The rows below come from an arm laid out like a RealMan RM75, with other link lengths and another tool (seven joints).
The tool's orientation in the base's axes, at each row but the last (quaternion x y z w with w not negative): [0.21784 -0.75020 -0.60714 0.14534]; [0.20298 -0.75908 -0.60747 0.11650]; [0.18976 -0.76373 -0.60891 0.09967]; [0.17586 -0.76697 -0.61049 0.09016]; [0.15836 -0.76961 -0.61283 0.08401]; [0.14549 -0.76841 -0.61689 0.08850]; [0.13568 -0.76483 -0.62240 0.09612]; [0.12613 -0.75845 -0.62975 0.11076]
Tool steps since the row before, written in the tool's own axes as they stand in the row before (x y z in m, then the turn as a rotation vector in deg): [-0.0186 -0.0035 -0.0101 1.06 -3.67 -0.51]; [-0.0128 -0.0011 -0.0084 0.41 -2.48 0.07]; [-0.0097 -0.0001 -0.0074 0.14 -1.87 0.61]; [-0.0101 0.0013 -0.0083 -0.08 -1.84 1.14]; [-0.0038 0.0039 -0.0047 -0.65 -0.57 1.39]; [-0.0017 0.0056 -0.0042 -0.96 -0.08 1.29]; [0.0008 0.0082 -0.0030 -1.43 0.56 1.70]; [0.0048 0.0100 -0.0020 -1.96 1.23 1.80]
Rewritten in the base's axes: [0.0214 0.0002 -0.0003 -0.12 -1.58 -3.51]; [0.0151 -0.0018 0.0018 0.02 -0.57 -2.45]; [0.0117 -0.0026 0.0024 -0.05 0.14 -1.97]; [0.0120 -0.0034 0.0040 -0.03 0.71 -2.05]; [0.0045 -0.0022 0.0051 0.24 1.39 -0.84]; [0.0023 -0.0022 0.0065 0.51 1.49 -0.32]; [-0.0005 -0.0015 0.0086 0.76 2.15 0.23]; [-0.0044 -0.0017 0.0102 1.20 2.53 0.86]
